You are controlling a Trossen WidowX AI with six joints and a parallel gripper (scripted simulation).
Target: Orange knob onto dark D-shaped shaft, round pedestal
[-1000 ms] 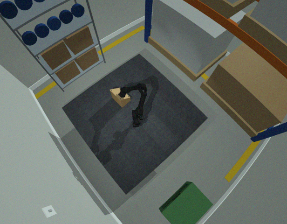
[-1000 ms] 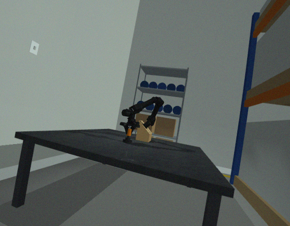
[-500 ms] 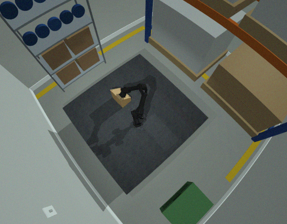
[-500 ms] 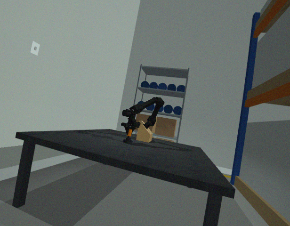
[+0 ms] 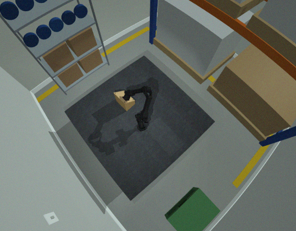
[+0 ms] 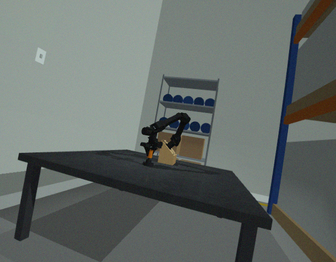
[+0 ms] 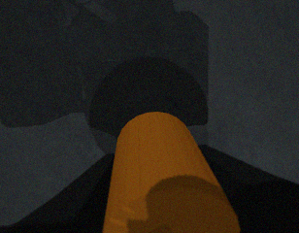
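My gripper tip is 2 cm below the orange knob. Also, from my gripper tip: dark round pedestal (4 cm below).
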